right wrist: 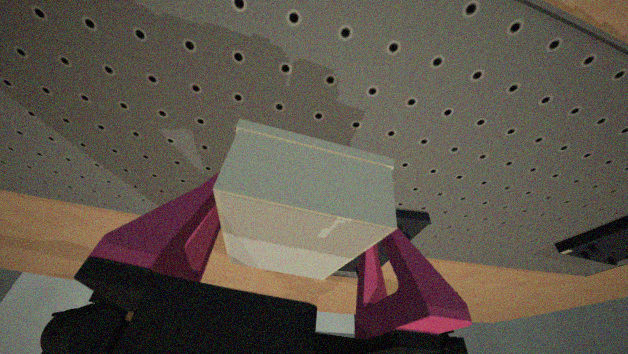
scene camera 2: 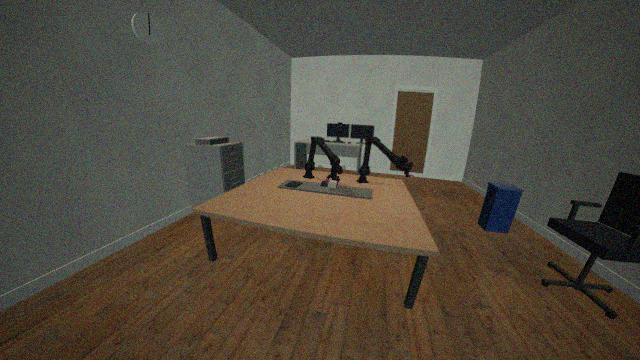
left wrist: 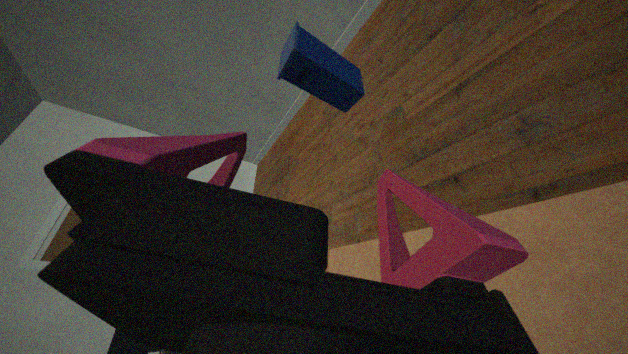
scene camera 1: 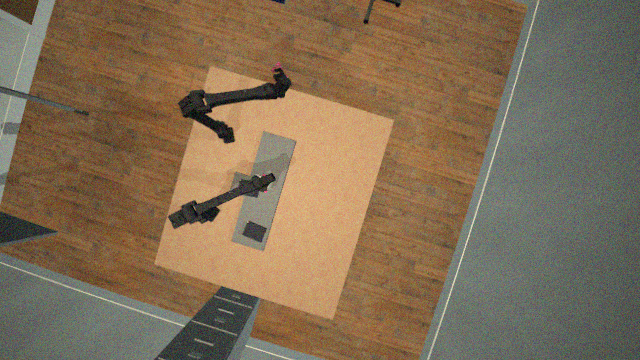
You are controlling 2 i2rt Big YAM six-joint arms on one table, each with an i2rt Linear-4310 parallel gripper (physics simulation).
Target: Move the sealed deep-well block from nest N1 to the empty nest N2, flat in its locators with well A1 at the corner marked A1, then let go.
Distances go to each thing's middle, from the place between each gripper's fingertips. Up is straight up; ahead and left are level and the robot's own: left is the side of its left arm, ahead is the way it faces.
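Pale block (right wrist: pixel 290 203): 10 mm above my right hand, 30 mm behind it.
My left hand: 770 mm to the left of the block, 200 mm above it, 30 mm past it.
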